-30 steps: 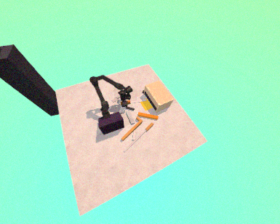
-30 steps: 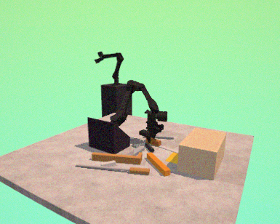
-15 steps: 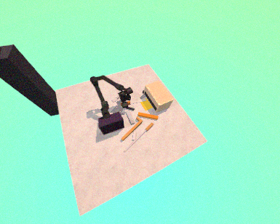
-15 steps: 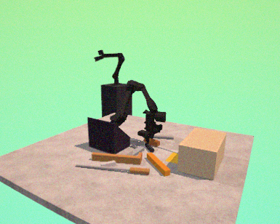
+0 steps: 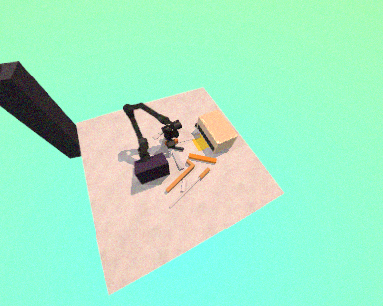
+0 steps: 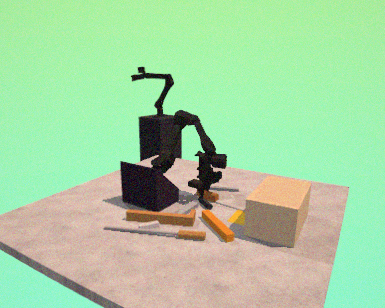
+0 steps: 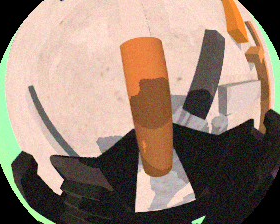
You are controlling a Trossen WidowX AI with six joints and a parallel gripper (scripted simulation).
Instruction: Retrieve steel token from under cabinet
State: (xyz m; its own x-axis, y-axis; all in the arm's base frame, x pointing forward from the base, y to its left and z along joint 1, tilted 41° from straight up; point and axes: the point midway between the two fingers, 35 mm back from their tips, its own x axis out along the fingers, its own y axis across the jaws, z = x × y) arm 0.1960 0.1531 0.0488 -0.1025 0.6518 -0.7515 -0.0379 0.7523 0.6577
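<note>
My gripper tip is 2 cm short of the dark-handled tool and 5 cm to the left of it. Round my gripper tip: orange bar (22 cm ahead, 21 cm to the right, 1 cm above).
</note>
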